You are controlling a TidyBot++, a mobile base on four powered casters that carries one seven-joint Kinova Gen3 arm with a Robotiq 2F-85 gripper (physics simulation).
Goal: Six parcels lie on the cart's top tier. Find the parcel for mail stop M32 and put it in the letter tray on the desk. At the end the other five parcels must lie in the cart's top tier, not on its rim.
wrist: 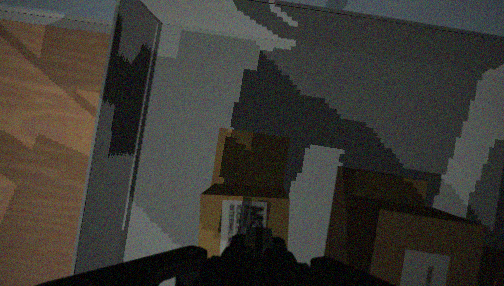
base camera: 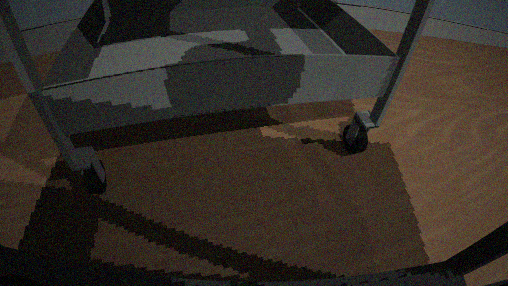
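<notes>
In the wrist view, the M32 parcel is a tan box near the left side of the cart's top tier. Its white label is partly covered by the fingers and cannot be read clearly here. A darker brown box shape shows directly beyond it. To the right is a larger brown parcel with a white label too blurred to read. My gripper is shut with nothing between its fingers, and overlaps the M32 parcel's label in the picture. The letter tray and desk do not show.
The base camera shows the cart's lower tier ahead, with a corner post at left and one at right. A left caster and a right caster stand on the wooden floor. The top tier has raised walls.
</notes>
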